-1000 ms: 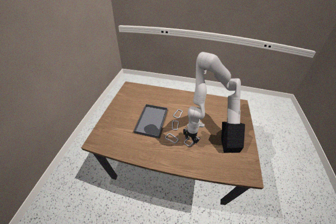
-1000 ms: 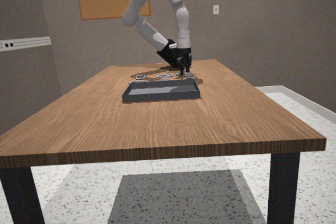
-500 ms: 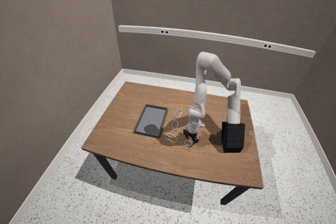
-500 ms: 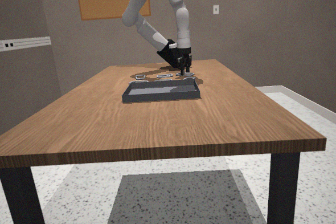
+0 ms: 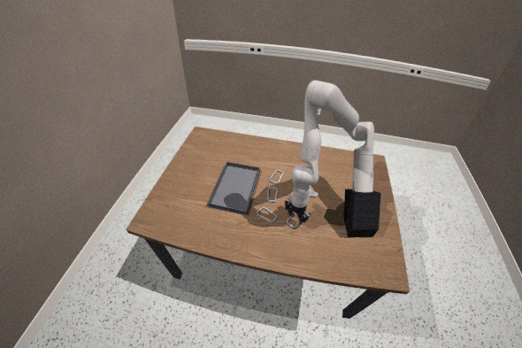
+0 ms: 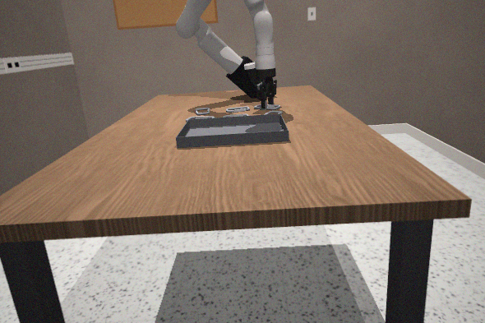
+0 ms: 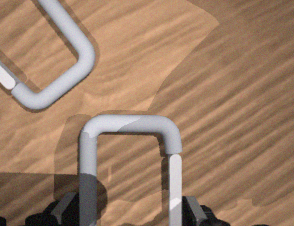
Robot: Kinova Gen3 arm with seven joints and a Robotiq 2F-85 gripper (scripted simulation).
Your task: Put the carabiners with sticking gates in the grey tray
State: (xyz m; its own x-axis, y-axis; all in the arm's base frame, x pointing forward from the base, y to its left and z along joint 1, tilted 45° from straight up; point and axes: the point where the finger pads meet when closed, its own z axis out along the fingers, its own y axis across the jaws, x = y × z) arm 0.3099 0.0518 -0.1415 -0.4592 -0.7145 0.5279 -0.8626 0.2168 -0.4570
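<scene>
The carabiner gate is 30 mm behind my hand, 10 mm to the right of it and 10 mm below it. The rest, counted from my hand: grey tray: 340 mm ahead, 110 mm to the right, 10 mm below.
</scene>
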